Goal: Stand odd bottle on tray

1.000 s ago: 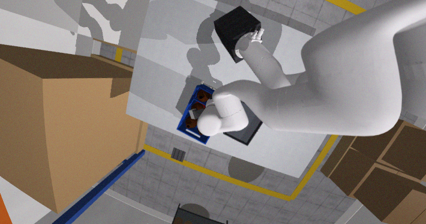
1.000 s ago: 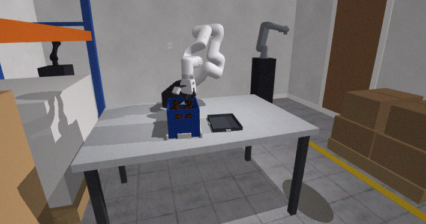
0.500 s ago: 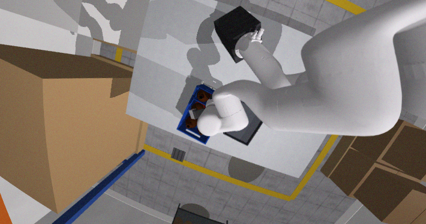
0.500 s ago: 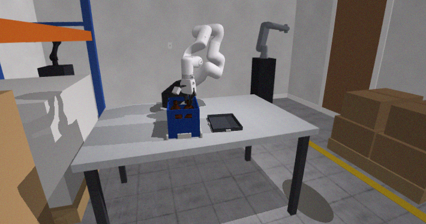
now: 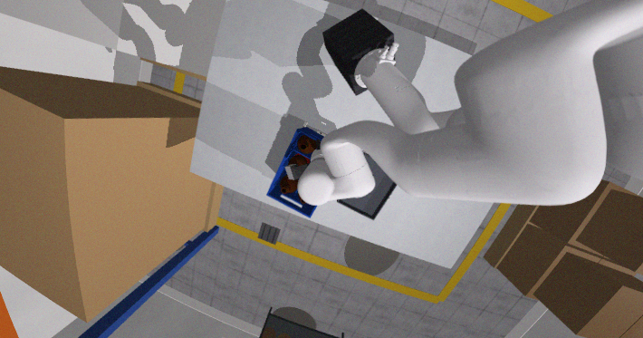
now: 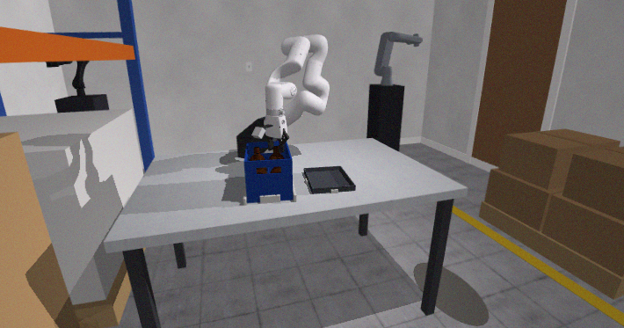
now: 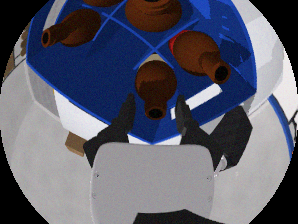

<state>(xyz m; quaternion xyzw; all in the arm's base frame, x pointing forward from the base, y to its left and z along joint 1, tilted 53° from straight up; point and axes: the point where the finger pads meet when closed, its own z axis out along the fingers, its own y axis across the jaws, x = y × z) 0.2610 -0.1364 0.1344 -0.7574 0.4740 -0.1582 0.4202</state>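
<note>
Now: the glass bottle 9 cm to the right of my hand, 7 cm below it and 1 cm behind it. The rest, counted from my hand: blue crate 8 cm ahead, 7 cm below, 5 cm to the right; then dark tray 23 cm to the left, 15 cm below, 8 cm ahead.
</note>
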